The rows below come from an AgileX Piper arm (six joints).
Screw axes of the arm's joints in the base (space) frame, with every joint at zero. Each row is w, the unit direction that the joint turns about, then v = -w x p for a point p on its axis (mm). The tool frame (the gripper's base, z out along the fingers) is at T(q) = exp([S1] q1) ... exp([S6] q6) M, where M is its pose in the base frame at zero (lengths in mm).
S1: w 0 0 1 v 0 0 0
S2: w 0 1 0 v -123 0 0
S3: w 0 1 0 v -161.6 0 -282.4
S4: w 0.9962 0 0.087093 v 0 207.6 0
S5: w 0 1 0 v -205.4 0 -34.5
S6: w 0.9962 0 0.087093 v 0 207.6 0
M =
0.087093 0 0.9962 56.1
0 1 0 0
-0.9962 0 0.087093 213.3
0 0 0 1
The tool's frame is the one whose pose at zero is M.
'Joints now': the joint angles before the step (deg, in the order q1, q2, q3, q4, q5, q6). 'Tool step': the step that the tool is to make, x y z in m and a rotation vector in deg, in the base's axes. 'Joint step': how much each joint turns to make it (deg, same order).
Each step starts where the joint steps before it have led.
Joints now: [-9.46, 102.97, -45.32, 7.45, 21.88, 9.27]
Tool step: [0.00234, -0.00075, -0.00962, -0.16, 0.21, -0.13]
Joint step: [0.00, 2.01, -0.01, 0.01, -1.84, -0.02]
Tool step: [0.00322, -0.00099, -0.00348, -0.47, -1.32, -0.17]
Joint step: [0.00, 0.88, -0.05, -0.03, -2.23, 0.03]
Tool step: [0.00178, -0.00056, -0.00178, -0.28, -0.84, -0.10]
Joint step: [0.00, 0.45, 0.00, 0.02, -1.34, -0.01]
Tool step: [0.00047, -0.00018, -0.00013, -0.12, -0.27, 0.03]
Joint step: [0.00, 0.06, 0.00, -0.07, -0.34, 0.00]
